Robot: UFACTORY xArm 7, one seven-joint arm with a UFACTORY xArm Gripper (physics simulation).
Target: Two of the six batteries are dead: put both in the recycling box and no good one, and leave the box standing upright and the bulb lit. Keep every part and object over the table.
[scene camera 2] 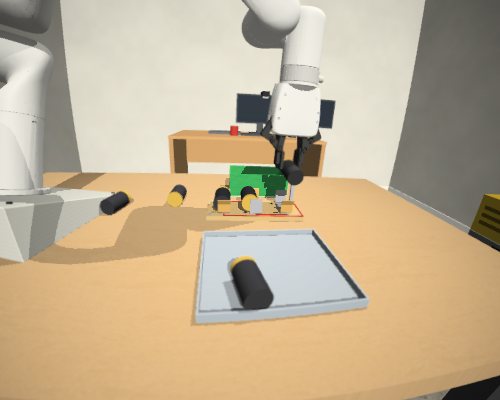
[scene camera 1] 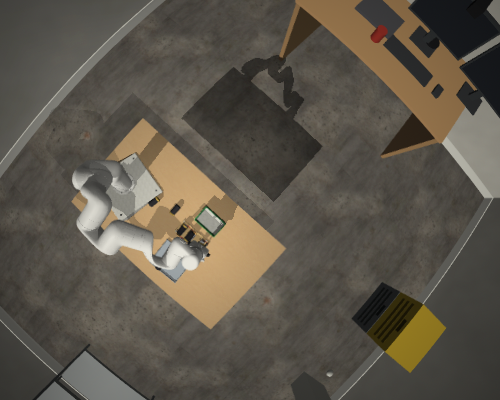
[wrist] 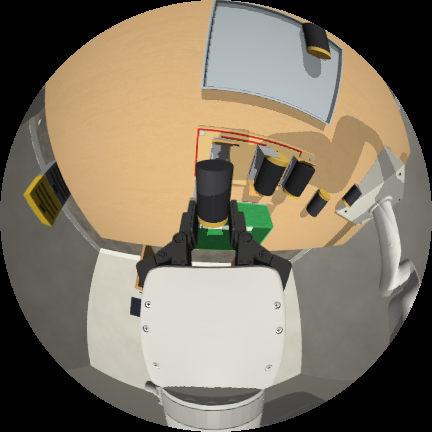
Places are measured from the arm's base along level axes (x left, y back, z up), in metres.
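Pixels of known places: gripper, fingertip midpoint: (scene camera 2: pixel 287 168) (scene camera 1: pixel 200 245) (wrist: pixel 212 208); arm's base at its link origin: (scene camera 2: pixel 16 192) (scene camera 1: pixel 123 183) (wrist: pixel 379 204).
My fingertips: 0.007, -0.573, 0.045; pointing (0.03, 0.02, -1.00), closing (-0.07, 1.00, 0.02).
Observation:
Ahead of a thing's pixels: the offset from my fingertips to its middle, as dx, dy, dz. "pt": to the spot under its first point. Level surfaces: height alone.
My gripper (scene camera 2: pixel 290 162) (wrist: pixel 212 208) is shut on a black battery @(-0.021, +0.000, -0.001) (scene camera 2: pixel 293 172) (wrist: pixel 215 187) with a yellow end, held above the right end of the circuit board @(pt -0.052, +0.158, -0.091) (scene camera 2: pixel 215 218) in scene camera 2. Two batteries @(-0.008, +0.141, -0.065) (scene camera 2: pixel 222 198) @(-0.013, +0.084, -0.063) (scene camera 2: pixel 248 198) (wrist: pixel 270 176) (wrist: pixel 299 179) sit in the board's holders. One battery @(+0.054, +0.244, -0.079) (scene camera 2: pixel 177 195) (wrist: pixel 317 203) (scene camera 1: pixel 175 208) lies loose on the table; another @(+0.016, +0.374, -0.079) (scene camera 2: pixel 115 202) (wrist: pixel 352 195) lies beside the robot base. A sixth battery @(-0.261, +0.124, -0.076) (scene camera 2: pixel 251 284) (wrist: pixel 316 39) lies in the grey tray @(-0.209, +0.084, -0.090) (scene camera 2: pixel 305 260) (wrist: pixel 250 55). The green box @(+0.129, +0.039, -0.066) (scene camera 2: pixel 245 182) (wrist: pixel 257 217) stands upright behind the board. I cannot make out the bulb.
The robot base plate (scene camera 1: pixel 145 180) (scene camera 2: pixel 45 215) (wrist: pixel 382 175) is at the table's left in scene camera 2. The tray is at the front of the wooden table @(dz -0.096) (scene camera 1: pixel 240 270) (scene camera 2: pixel 125 320). A desk with monitors and a yellow cabinet (scene camera 1: pixel 415 337) stand away from the table.

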